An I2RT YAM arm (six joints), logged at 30 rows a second.
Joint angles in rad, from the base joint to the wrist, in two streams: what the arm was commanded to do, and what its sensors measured. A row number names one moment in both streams.
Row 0, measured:
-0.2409, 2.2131, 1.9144, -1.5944, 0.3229, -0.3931
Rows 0 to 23, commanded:
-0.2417, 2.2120, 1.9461, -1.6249, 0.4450, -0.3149
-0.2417, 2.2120, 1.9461, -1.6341, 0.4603, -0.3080
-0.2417, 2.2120, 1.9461, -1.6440, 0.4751, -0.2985
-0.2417, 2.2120, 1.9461, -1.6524, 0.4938, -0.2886
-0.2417, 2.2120, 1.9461, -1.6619, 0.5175, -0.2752
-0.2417, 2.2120, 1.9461, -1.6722, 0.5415, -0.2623
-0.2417, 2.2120, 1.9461, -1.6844, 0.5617, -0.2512
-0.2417, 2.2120, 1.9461, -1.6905, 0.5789, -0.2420
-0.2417, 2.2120, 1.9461, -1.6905, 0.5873, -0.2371
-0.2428, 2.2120, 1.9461, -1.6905, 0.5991, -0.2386
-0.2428, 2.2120, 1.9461, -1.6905, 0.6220, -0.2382
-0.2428, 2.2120, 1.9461, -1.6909, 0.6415, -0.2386
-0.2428, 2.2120, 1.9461, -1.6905, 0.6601, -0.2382
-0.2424, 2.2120, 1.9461, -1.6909, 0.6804, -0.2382
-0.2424, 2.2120, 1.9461, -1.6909, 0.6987, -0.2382
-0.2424, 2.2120, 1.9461, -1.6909, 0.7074, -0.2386
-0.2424, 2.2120, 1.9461, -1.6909, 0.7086, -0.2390
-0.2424, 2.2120, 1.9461, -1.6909, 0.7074, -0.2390
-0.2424, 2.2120, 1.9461, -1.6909, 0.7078, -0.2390
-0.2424, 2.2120, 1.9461, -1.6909, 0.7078, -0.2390
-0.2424, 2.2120, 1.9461, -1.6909, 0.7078, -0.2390
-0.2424, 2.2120, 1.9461, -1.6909, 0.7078, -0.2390
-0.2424, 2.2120, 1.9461, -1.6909, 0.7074, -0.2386
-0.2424, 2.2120, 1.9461, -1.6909, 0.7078, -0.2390
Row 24, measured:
-0.2409, 2.2131, 1.9167, -1.6833, 0.6556, -0.2581
